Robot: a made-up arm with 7 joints. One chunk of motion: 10 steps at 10 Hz.
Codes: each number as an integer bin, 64 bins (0 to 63) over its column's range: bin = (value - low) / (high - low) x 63, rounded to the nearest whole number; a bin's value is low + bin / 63 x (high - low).
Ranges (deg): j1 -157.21..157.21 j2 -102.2..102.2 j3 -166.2..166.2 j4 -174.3..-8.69 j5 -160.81..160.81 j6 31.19..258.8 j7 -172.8..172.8
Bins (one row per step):
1: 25 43 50 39 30 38 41
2: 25 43 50 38 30 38 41
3: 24 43 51 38 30 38 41
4: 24 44 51 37 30 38 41
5: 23 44 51 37 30 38 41
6: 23 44 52 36 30 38 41
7: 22 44 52 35 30 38 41
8: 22 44 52 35 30 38 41
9: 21 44 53 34 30 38 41
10: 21 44 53 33 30 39 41
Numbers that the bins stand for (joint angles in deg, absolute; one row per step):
1: -32.44 37.31 97.61 -71.78 -7.66 168.48 52.11
2: -32.44 37.31 97.61 -74.41 -7.66 168.48 52.11
3: -37.43 37.31 102.89 -74.41 -7.66 168.48 52.11
4: -37.43 40.56 102.89 -77.04 -7.66 168.48 52.11
5: -42.42 40.56 102.89 -77.04 -7.66 168.48 52.11
6: -42.42 40.56 108.16 -79.67 -7.66 168.48 52.11
7: -47.41 40.56 108.16 -82.29 -7.66 168.48 52.11
8: -47.41 40.56 108.16 -82.29 -7.66 168.48 52.11
9: -52.40 40.56 113.44 -84.92 -7.66 168.48 52.11
10: -52.40 40.56 113.44 -87.55 -7.66 172.09 52.11

